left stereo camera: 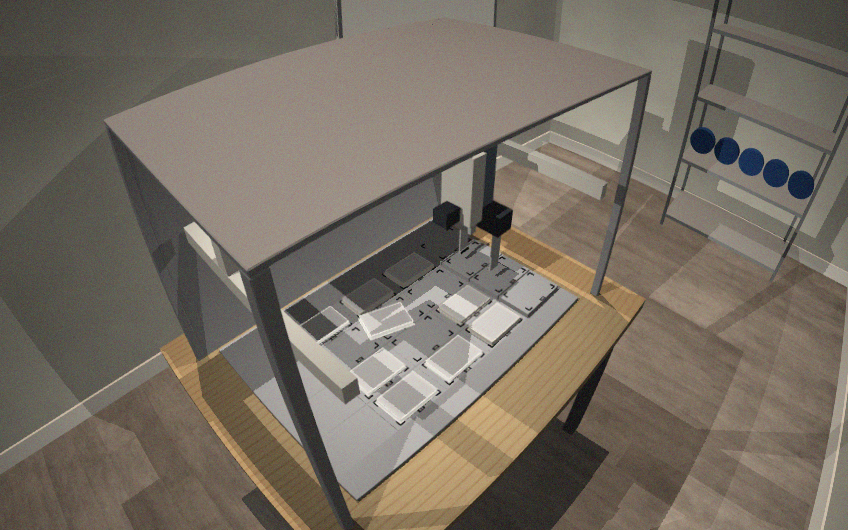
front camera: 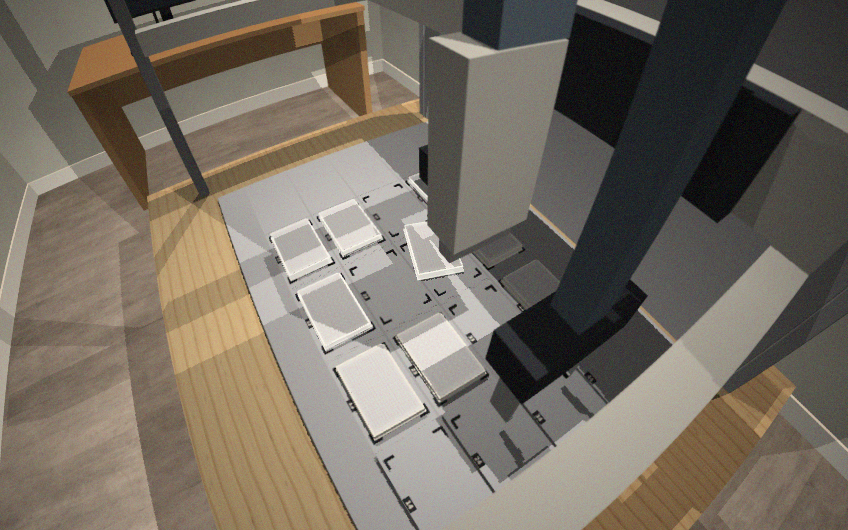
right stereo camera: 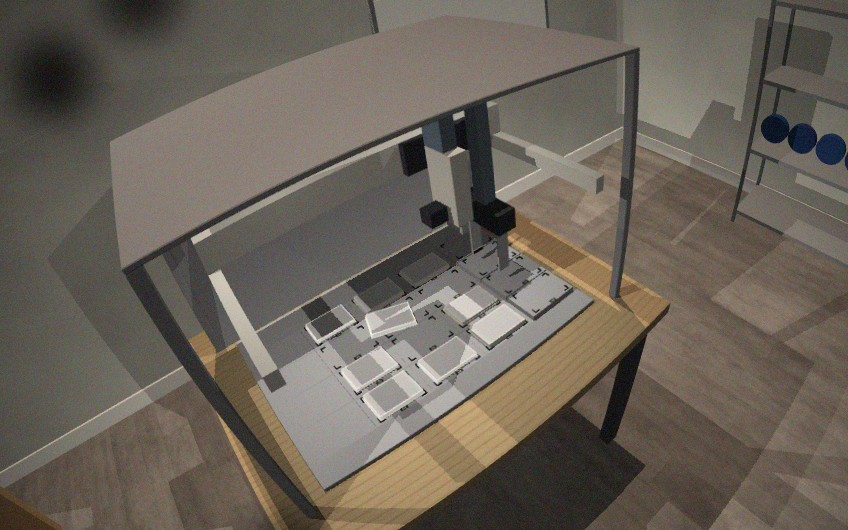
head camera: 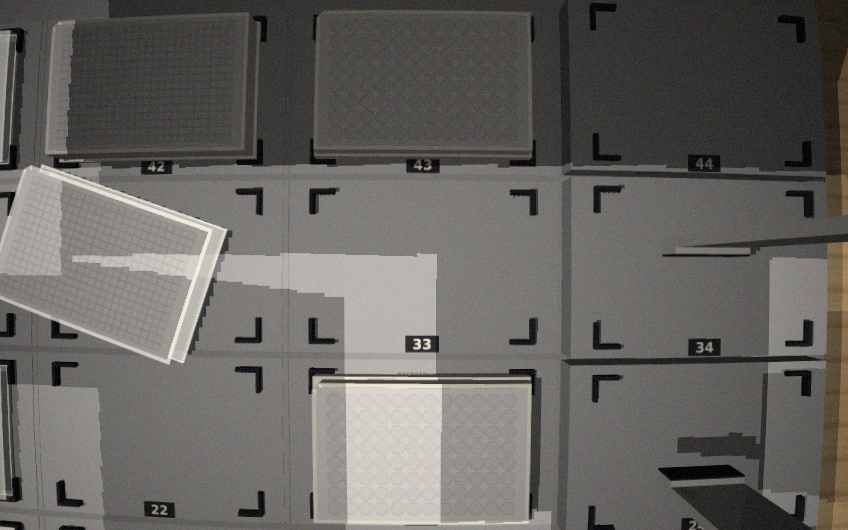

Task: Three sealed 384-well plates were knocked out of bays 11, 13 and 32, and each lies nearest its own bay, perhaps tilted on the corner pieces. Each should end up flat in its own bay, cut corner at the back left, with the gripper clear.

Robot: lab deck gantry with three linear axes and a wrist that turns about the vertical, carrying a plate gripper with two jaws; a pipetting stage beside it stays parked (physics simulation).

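Places are measured from the robot's base along level axes (x ahead, y right, z down), in millimetres.
Pixels of known places: gripper, fingertip midpoint: (left stereo camera: pixel 477 259) (right stereo camera: pixel 490 259) (head camera: pixel 697 362); robot's base, origin of the base link: (left stereo camera: pixel 400 424) (front camera: pixel 270 238) (right stereo camera: pixel 381 421).
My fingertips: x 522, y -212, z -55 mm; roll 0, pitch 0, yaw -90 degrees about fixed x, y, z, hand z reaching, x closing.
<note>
For each thing: its top centre in the pictures, then the offset to it from my fingertips. "spot": a spot on its surface instead.
- bay 32 plate, middle of its top: (head camera: pixel 92 262) (front camera: pixel 432 244) (left stereo camera: pixel 385 318) (right stereo camera: pixel 389 317) dy -46, dx -322, dz +39 mm
- bay 13 plate, middle of its top: (front camera: pixel 378 387) (right stereo camera: pixel 497 323) (left stereo camera: pixel 494 321) dy +169, dx -130, dz +41 mm
- bay 11 plate, middle of its top: (front camera: pixel 298 245) (left stereo camera: pixel 406 394) (right stereo camera: pixel 392 393) dy +169, dx -458, dz +41 mm
- bay 12, surface spot: (front camera: pixel 334 310) spot: dy +169, dx -286, dz +41 mm
- bay 21, surface spot: (front camera: pixel 350 226) spot: dy +63, dx -449, dz +41 mm
- bay 23, surface spot: (head camera: pixel 422 450) spot: dy +59, dx -130, dz +41 mm
- bay 42, surface spot: (head camera: pixel 156 87) spot: dy -149, dx -286, dz +41 mm
- bay 43, surface spot: (head camera: pixel 422 81) spot: dy -150, dx -131, dz +41 mm
The bay 32 plate (front camera: pixel 431 253) (head camera: pixel 118 250) (left stereo camera: pixel 386 320) (right stereo camera: pixel 390 320) lies turned across the left part of its bay, over the bay 31 side, and looks tilted; its back-left corner looks cut. The bay 13 plate (front camera: pixel 381 390) (left stereo camera: pixel 494 321) (right stereo camera: pixel 497 325) lies square in its bay, with the cut corner at the back left in the front view. The bay 11 plate (front camera: pixel 302 250) (left stereo camera: pixel 406 396) (right stereo camera: pixel 392 395) looks square in its bay. My gripper (head camera: pixel 709 365) (left stereo camera: pixel 478 259) (right stereo camera: pixel 488 259) is open and empty above bays 24 and 34. Its jaws are hidden in the front view.
Other plates stand in bay 12 (front camera: pixel 334 310), bay 21 (front camera: pixel 350 226), bay 23 (head camera: pixel 422 450), bay 42 (head camera: pixel 156 87) and bay 43 (head camera: pixel 422 81). Another plate (left stereo camera: pixel 325 323) stands at the back left. The pale pipetting stage (front camera: pixel 506 143) hangs beside the gripper column.
</note>
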